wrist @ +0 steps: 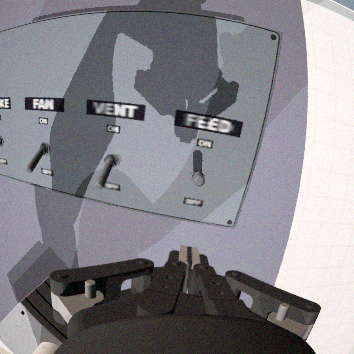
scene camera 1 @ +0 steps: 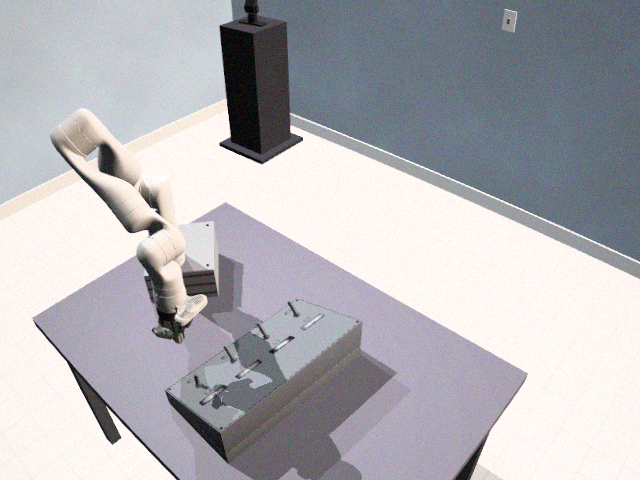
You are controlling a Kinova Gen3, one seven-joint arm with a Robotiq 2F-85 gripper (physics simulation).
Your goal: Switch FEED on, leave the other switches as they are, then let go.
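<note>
There's a switch panel [scene camera 1: 238, 401] that I can see, and I can see my gripper [wrist: 186, 257] as well.
</note>
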